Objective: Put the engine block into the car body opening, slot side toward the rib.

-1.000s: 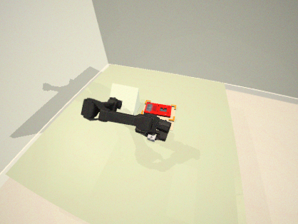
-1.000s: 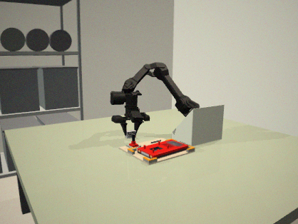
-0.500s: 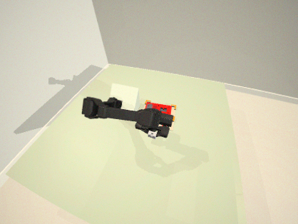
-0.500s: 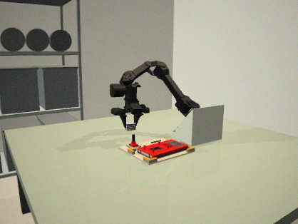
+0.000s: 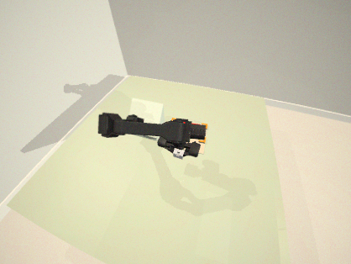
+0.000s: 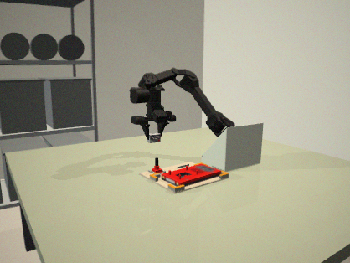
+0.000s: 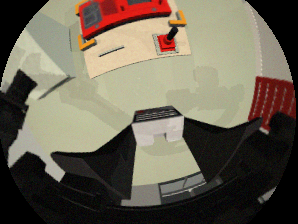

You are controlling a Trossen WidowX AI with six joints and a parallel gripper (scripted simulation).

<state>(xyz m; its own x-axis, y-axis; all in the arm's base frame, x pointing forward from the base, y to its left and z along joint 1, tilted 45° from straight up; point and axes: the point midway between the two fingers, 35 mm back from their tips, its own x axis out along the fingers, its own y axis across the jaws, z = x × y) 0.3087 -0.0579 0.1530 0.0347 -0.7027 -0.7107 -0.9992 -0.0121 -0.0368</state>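
Now: gripper tip 13 cm to the right of the black upright peg, 7 cm above it and 5 cm short of it. Also, from my gripper tip: grey engine block (1 cm above).
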